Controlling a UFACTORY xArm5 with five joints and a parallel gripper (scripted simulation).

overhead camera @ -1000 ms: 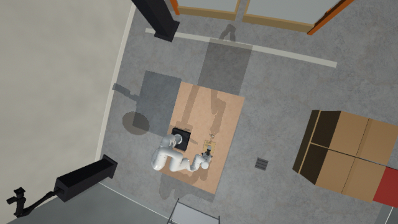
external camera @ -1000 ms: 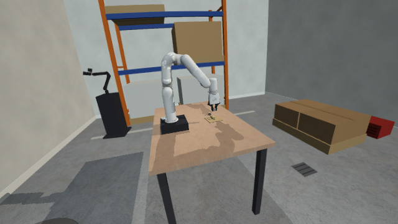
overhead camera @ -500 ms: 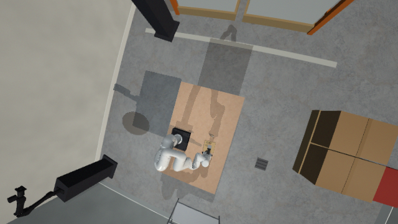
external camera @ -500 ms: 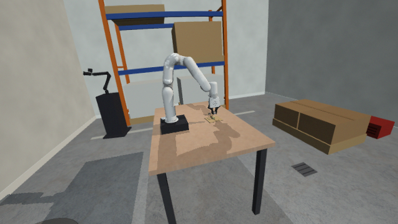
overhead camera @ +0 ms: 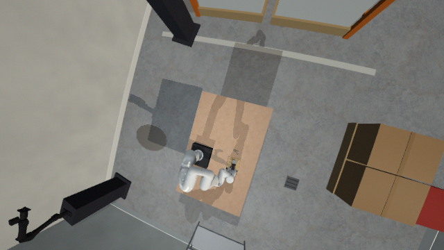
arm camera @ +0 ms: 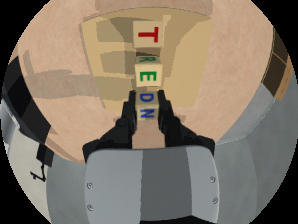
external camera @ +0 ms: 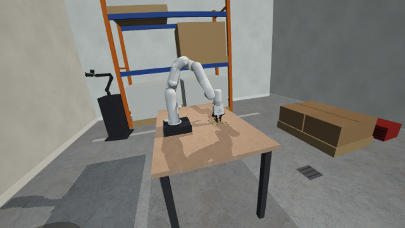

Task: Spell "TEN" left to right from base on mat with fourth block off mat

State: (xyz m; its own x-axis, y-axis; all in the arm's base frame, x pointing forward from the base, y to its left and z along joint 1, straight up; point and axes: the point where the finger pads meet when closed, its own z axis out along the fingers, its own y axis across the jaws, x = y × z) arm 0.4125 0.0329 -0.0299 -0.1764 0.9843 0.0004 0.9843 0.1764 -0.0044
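Now: the tan mat 4 cm to the left of my hand and 3 cm below it.
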